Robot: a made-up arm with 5 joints. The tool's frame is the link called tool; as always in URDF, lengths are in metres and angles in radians.
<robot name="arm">
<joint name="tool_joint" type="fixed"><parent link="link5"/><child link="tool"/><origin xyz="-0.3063 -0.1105 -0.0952" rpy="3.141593 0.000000 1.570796"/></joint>
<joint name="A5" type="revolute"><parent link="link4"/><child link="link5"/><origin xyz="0.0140 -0.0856 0.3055" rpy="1.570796 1.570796 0.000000"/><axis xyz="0 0 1"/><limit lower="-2.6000" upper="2.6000" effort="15" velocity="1.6"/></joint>
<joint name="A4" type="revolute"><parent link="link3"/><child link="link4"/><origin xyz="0.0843 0.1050 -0.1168" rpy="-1.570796 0.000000 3.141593"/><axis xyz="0 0 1"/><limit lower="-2.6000" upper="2.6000" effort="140" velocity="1.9"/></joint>
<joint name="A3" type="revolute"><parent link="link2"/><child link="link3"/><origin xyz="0.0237 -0.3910 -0.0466" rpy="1.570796 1.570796 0.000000"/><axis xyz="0 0 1"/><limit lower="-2.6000" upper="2.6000" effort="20" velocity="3.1"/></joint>
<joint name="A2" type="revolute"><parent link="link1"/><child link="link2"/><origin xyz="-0.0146 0.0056 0.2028" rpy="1.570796 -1.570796 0.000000"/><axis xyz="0 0 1"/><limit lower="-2.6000" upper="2.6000" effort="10" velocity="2.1"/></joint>
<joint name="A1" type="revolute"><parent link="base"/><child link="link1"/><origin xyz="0.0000 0.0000 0.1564" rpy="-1.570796 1.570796 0.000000"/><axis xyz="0 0 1"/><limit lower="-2.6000" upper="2.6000" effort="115" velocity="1.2"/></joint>
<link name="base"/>
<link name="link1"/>
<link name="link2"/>
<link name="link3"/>
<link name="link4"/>
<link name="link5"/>
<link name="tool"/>
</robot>
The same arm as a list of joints. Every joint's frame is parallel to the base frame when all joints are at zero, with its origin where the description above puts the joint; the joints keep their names.
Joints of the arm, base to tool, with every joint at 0 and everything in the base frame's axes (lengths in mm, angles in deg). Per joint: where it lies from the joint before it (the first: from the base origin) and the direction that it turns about. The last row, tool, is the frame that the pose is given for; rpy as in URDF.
A1: offset 0 0 156.4 axis +y
A2: offset -5.6 202.8 14.6 axis +x
A3: offset -46.6 23.7 -391 axis -z
A4: offset -84.3 105 116.8 axis -y
A5: offset 14 -305.5 -85.6 axis -z
tool: offset -110.5 -306.3 95.2 rpy 0 0 0
Joint limits (deg, base to tool): -148.97..148.97 -148.97..148.97 -148.97..148.97 -148.97..148.97 -148.97..148.97

